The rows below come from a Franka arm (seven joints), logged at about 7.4 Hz.
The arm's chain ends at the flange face. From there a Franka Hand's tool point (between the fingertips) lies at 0.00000 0.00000 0.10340 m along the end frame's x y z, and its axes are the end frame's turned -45 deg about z.
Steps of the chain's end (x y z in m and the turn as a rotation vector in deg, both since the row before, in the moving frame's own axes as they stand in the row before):
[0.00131, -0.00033, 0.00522, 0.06, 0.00, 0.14]
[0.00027, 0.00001, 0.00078, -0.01, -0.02, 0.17]
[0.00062, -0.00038, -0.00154, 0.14, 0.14, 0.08]
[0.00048, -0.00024, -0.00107, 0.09, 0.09, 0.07]
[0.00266, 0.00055, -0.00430, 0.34, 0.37, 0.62]
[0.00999, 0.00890, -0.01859, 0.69, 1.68, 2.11]
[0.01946, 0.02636, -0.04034, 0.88, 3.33, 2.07]
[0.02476, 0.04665, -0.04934, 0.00, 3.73, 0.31]
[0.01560, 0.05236, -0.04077, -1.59, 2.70, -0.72]
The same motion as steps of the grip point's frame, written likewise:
[0.00124, 0.00062, 0.00522, 0.04, 0.04, 0.14]
[0.00015, 0.00019, 0.00078, 0.01, -0.02, 0.17]
[0.00106, 0.00017, -0.00154, 0.00, 0.20, 0.08]
[0.00074, 0.00017, -0.00107, 0.00, 0.13, 0.07]
[0.00240, 0.00231, -0.00430, -0.02, 0.50, 0.62]
[0.00377, 0.01468, -0.01864, -0.70, 1.68, 2.11]
[0.00043, 0.03562, -0.04053, -1.73, 2.98, 2.07]
[-0.01073, 0.05526, -0.04956, -2.64, 2.64, 0.31]
[-0.02454, 0.05352, -0.04092, -3.03, 0.78, -0.72]

